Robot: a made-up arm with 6 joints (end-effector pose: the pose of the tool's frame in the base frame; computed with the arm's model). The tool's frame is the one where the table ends.
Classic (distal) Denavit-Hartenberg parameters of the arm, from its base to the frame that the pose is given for. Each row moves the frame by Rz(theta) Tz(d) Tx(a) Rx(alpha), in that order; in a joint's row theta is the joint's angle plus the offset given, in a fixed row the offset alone. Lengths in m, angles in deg.
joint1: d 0.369; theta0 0; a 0.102; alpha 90
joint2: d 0.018; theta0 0; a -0.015; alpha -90
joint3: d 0.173; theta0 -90; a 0.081; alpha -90
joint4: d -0.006; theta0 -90; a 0.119; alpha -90
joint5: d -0.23; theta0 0; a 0.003; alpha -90
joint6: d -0.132; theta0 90; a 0.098; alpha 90
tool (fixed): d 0.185; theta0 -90; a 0; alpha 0
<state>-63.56 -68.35 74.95 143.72 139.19 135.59</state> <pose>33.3 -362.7 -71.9 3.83 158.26 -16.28</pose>
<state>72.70 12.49 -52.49 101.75 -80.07 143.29</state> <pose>-125.7 -155.7 754.8 -21.57 -62.58 80.36</pose>
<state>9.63 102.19 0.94 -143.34 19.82 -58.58</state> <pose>255.4 47.1 444.8 -69.72 -81.76 -50.43</pose>
Working (the frame after each row of the table, in the pose's form):
after joint1: 100.6 17.1 369.0 89.77 7.56 7.56
after joint2: 106.7 -0.2 354.3 8.59 -101.92 6.93
after joint3: -46.7 -108.3 319.1 9.46 -9.33 -80.14
after joint4: 34.9 -22.5 332.3 -88.13 -45.71 26.86
after joint5: 199.6 -180.0 363.7 155.61 64.14 -9.76
after joint6: 298.8 -128.4 484.1 -102.32 -8.13 13.45

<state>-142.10 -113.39 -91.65 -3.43 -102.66 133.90</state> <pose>-28.1 -277.6 104.0 143.71 19.22 41.98</pose>
Working (the frame after each row of the table, in the pose's form):
after joint1: -80.5 -62.7 369.0 36.20 -105.44 -105.44
after joint2: -96.2 -52.1 382.8 128.10 43.98 -84.16
after joint3: -245.5 -171.2 388.4 -22.75 -91.07 -58.57
after joint4: -325.7 -241.0 334.6 32.36 13.37 -138.53
after joint5: -249.2 -169.4 129.8 -62.12 -111.31 63.83
after joint6: -131.3 -204.3 238.9 -131.90 100.79 -65.65

